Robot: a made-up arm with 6 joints. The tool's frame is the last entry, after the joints. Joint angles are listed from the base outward. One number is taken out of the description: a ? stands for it. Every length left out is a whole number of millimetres.
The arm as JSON. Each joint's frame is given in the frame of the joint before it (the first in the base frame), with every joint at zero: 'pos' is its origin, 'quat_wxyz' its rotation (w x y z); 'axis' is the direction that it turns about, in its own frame. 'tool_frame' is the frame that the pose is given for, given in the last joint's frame.
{
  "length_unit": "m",
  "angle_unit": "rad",
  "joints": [
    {
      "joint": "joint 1",
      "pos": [
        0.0,
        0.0,
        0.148
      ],
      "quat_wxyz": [
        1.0,
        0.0,
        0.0,
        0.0
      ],
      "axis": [
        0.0,
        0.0,
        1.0
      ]
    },
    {
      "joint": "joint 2",
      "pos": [
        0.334,
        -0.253,
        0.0
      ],
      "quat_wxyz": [
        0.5,
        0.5,
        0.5,
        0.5
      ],
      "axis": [
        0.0,
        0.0,
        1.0
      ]
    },
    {
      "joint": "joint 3",
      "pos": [
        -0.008,
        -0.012,
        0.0
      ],
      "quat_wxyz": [
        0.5,
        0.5,
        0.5,
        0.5
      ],
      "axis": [
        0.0,
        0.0,
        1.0
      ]
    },
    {
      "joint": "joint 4",
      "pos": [
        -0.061,
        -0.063,
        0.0
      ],
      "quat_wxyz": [
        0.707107,
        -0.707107,
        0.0,
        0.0
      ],
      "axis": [
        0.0,
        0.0,
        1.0
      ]
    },
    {
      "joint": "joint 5",
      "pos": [
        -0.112,
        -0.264,
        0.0
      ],
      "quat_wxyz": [
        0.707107,
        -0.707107,
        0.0,
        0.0
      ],
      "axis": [
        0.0,
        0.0,
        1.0
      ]
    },
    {
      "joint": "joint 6",
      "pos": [
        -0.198,
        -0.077,
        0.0
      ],
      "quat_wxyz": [
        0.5,
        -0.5,
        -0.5,
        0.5
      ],
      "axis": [
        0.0,
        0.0,
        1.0
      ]
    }
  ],
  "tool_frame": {
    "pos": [
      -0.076,
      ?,
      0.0
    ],
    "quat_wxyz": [
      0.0,
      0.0,
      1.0,
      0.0
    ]
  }
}
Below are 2 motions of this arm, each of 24 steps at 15 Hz.
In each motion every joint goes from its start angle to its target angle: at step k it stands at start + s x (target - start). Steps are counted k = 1, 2, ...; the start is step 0. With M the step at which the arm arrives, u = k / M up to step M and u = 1 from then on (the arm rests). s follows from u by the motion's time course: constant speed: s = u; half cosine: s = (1 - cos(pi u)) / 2; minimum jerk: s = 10 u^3 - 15 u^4 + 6 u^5.
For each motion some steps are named. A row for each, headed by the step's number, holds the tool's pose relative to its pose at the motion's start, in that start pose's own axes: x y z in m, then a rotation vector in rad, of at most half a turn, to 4 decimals.
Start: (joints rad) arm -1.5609 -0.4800 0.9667 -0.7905 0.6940 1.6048
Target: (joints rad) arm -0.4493 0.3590 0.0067 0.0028 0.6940 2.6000
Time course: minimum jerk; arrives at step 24
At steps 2, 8, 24:
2: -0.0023 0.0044 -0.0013 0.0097 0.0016 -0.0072
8: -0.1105 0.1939 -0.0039 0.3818 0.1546 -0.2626
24: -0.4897 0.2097 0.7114 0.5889 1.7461 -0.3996

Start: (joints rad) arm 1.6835 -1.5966 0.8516 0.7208 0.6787 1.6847
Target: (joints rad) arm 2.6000 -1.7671 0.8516 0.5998 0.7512 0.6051
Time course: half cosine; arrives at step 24
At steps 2, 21, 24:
2: 0.0021 0.0058 0.0004 0.0143 0.0040 0.0273
21: -0.0705 0.4098 0.2860 0.9327 -0.2141 1.3587
24: -0.0796 0.4192 0.3108 0.9725 -0.2432 1.4006

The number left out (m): -0.256
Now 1 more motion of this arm.
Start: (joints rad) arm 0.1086 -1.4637 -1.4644 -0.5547 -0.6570 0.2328
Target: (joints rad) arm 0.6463 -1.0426 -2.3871 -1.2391 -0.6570 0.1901
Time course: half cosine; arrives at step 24
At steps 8, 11, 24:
8: 0.1339 0.0216 0.0629 0.1166 -0.2073 -0.3193
11: 0.2104 0.0155 0.1142 0.2096 -0.3203 -0.5763
24: 0.3205 -0.0351 0.2274 0.5485 -0.4113 -1.4173

